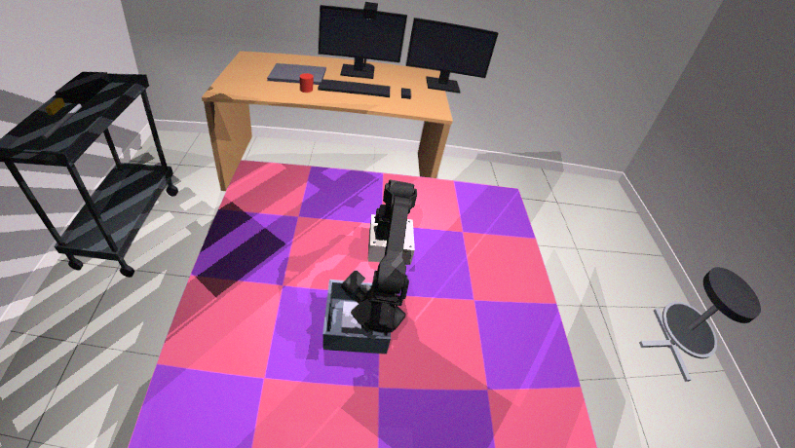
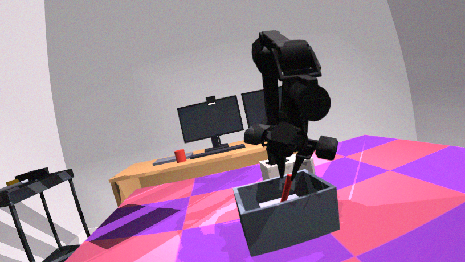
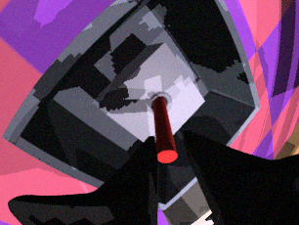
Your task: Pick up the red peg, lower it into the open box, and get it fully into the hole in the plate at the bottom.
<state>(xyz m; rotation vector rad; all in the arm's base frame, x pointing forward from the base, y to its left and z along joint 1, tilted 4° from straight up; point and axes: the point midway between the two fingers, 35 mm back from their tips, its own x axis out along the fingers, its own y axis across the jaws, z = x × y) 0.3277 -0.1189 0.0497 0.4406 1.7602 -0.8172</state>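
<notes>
The plate is 10 mm behind my gripper tip, 20 mm to the right of it and 70 mm below it. Also, from my gripper tip: grey box 10 mm behind, 20 mm to the right, 90 mm below; then red peg 10 mm behind, 30 mm below.
</notes>
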